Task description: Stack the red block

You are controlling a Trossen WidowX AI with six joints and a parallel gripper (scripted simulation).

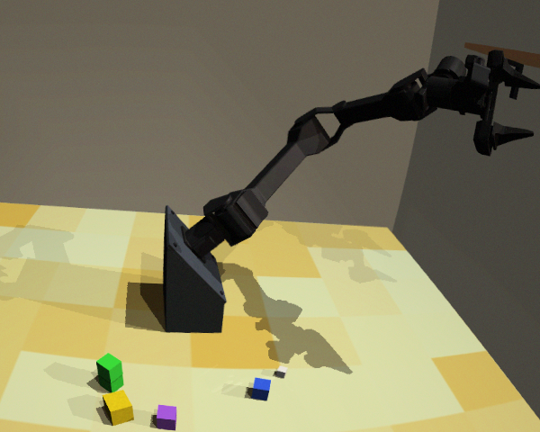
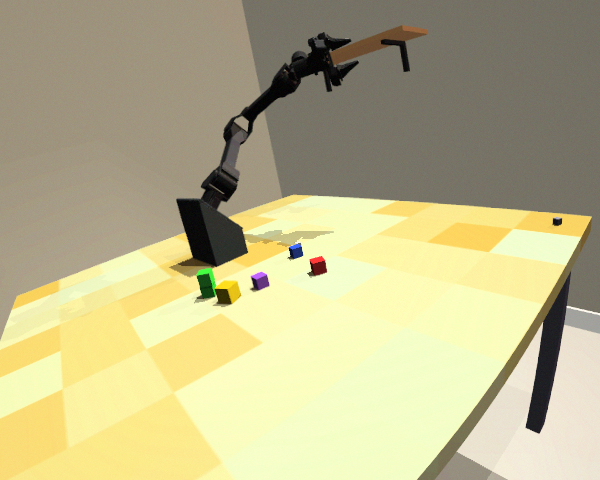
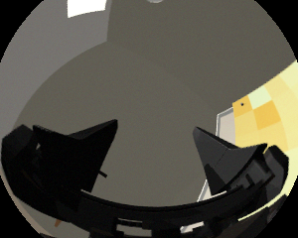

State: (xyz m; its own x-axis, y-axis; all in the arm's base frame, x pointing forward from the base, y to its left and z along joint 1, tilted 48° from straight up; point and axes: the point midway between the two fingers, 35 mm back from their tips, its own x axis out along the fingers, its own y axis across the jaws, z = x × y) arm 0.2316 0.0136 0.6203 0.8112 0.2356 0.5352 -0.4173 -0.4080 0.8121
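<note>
My gripper tip is 110 mm short of the red block, 460 mm to the left of it and 520 mm above it. The rest, counted from my gripper tip: purple block: 40 mm ahead, 570 mm to the right, 520 mm below; blue block: 10 mm behind, 410 mm to the right, 520 mm below; small white block: 50 mm behind, 360 mm to the right, 530 mm below.
</note>
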